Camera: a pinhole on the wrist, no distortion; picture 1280 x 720 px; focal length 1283.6 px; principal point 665.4 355.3 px. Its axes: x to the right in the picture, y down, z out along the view. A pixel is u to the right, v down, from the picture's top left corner.
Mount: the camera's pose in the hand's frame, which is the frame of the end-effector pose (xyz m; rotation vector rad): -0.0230 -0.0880 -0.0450 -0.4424 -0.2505 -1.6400
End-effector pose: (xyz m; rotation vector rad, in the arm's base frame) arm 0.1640 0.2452 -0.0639 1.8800 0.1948 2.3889
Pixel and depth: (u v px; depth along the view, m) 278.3 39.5 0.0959
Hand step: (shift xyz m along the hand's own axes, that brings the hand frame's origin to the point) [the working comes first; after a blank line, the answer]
In the camera's frame: -0.0289 -0.0236 0.0959

-0.0311 -0.0193 0.0312
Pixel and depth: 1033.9 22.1 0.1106
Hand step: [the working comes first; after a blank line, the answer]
In the camera's frame: 0.0318 -0.0287 0.1106

-0.0384 -0.0673 0.0708
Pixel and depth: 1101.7 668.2 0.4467
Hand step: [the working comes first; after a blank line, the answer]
In the camera's frame: 0.1518 0.1089 0.4467

0.1355 -0.0530 0.4112
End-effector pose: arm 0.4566 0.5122 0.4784 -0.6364 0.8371 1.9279
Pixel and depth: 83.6 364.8 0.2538
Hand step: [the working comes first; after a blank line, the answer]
In the camera's frame: -0.1150 0.0019 0.2538

0.0218 0.1207 0.1341
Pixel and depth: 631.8 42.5 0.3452
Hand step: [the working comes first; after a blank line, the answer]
In the camera's frame: -0.0090 -0.0841 0.3452

-0.0580 0.0735 0.2697
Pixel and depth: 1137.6 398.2 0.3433
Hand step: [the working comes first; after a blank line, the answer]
In the camera's frame: 0.1263 0.0115 0.3433

0.0268 -0.0610 0.3166
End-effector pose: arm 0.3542 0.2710 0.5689 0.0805 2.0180 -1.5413
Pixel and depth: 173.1 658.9 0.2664
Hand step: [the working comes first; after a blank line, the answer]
In the camera's frame: -0.1022 0.0630 0.2664

0.0830 0.1069 0.1451
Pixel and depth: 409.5 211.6 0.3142
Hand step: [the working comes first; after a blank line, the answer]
In the camera's frame: -0.0626 -0.0352 0.3142

-0.0102 0.1030 0.2143
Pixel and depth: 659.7 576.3 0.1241
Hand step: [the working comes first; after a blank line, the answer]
In the camera's frame: -0.0006 0.0214 0.1241

0.0152 -0.0386 0.0644
